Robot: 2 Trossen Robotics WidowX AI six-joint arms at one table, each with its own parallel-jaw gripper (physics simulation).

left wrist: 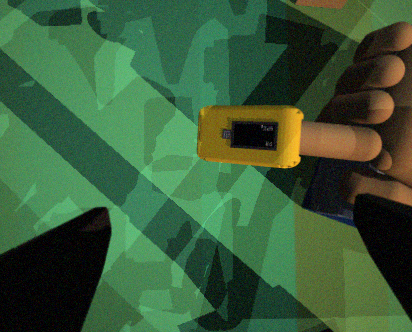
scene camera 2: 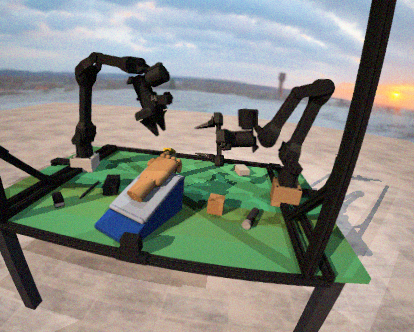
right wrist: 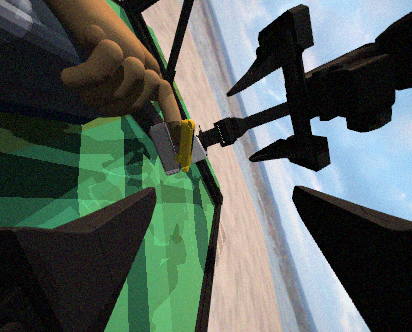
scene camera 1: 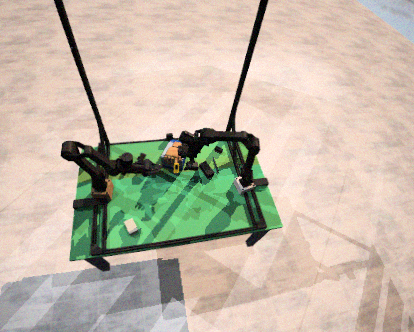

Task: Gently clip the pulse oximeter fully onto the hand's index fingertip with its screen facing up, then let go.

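Seen in the pictures: left gripper, between the fingertips: [left wrist: 232, 213] [scene camera 2: 161, 133] [right wrist: 239, 130] [scene camera 1: 183, 163]; right gripper, between the fingertips: [scene camera 2: 194, 140] [right wrist: 223, 192] [scene camera 1: 161, 168]; left arm's base, origin of its link: [scene camera 2: 84, 155] [right wrist: 202, 140] [scene camera 1: 245, 182]; right arm's base, origin of its link: [scene camera 2: 287, 183] [scene camera 1: 100, 186].
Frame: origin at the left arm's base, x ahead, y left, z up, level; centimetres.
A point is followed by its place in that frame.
Note:
The yellow pulse oximeter [scene camera 1: 176, 167] @(x 39.9, y -18.3, z 10.5 cm) [scene camera 2: 169, 150] @(x 40.1, y -21.0, z 10.9 cm) [left wrist: 215, 135] @(x 40.4, y -16.6, z 9.6 cm) [right wrist: 187, 145] @(x 41.4, y -18.8, z 10.5 cm) sits over the end of the hand's index finger [left wrist: 340, 142] [right wrist: 170, 102]. Its dark screen [left wrist: 254, 135] @(x 39.8, y -18.5, z 10.7 cm) faces the left wrist camera, upward. In the right wrist view its grey lower half [right wrist: 165, 147] @(x 41.5, y -19.5, z 8.3 cm) stands at an angle to the yellow half, with the finger entering between them. The fingertip is hidden. The hand [scene camera 2: 156, 175] @(x 37.2, y -35.1, z 7.5 cm) lies on a white-topped blue wedge [scene camera 2: 172, 201] @(x 42.1, y -36.6, z -0.2 cm). My left gripper [scene camera 2: 160, 132] @(x 36.7, y -16.2, z 15.8 cm) [left wrist: 232, 213] @(x 36.7, y -16.2, z 15.8 cm) is open and empty above the oximeter. My right gripper [scene camera 2: 196, 140] @(x 48.9, y -18.2, z 14.1 cm) [right wrist: 223, 192] @(x 48.9, y -18.2, z 14.1 cm) is open and empty, apart from the oximeter.
An orange cube [scene camera 2: 216, 204] @(x 56.0, y -34.9, z -1.9 cm) and a dark cylinder [scene camera 2: 250, 218] @(x 66.0, y -40.6, z -3.3 cm) lie right of the wedge in scene camera 2. A black box [scene camera 1: 206, 169] @(x 18.9, y -18.5, z -2.5 cm) [scene camera 2: 111, 185] @(x 19.4, y -23.3, z -2.5 cm), a thin black pen [scene camera 2: 89, 190] @(x 10.6, y -22.7, z -5.3 cm) and a small black block [scene camera 2: 58, 200] @(x 4.8, y -34.4, z -3.2 cm) lie left of it. A white block [scene camera 1: 131, 226] @(x 73.4, y 2.2, z -2.9 cm) [scene camera 2: 242, 170] @(x 72.9, y -2.4, z -3.0 cm) lies farther off.

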